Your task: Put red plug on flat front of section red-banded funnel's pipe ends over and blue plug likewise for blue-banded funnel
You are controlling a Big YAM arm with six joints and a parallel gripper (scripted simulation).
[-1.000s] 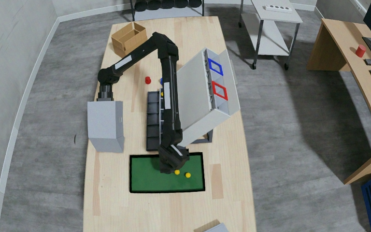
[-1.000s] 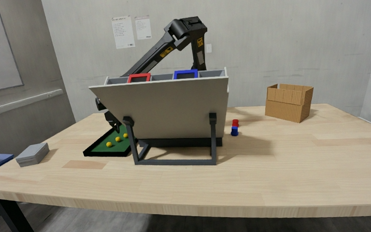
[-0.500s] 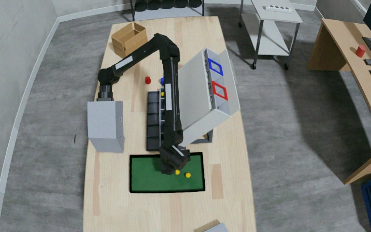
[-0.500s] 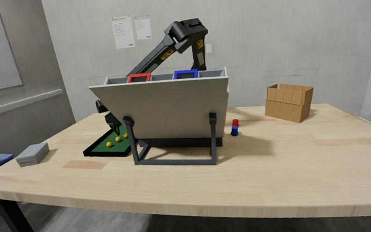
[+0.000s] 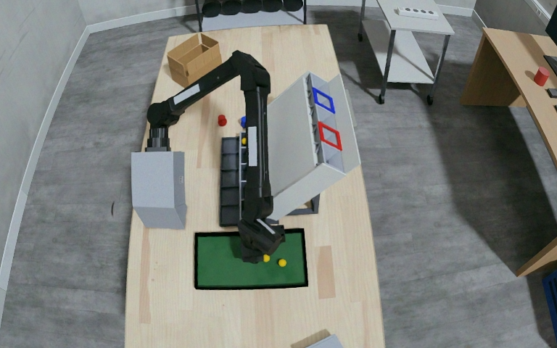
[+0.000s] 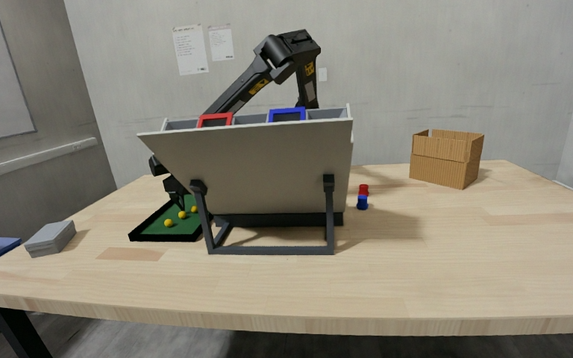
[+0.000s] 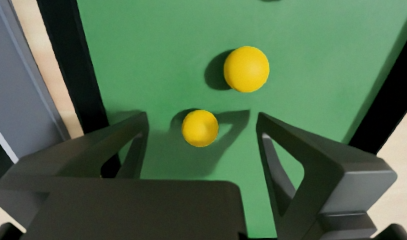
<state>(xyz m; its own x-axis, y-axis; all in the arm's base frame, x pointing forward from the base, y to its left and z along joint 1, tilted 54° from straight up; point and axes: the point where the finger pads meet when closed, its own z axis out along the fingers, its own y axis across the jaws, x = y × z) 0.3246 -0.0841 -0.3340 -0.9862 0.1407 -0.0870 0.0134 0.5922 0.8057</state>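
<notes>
Now: hand 20 mm past the green tray, 30 mm to the left of it and 10 mm above it. Round my hand: grey cover (120 mm ahead, 300 mm to the left, 190 mm above); grey box (180 mm ahead, 400 mm to the right).
</notes>
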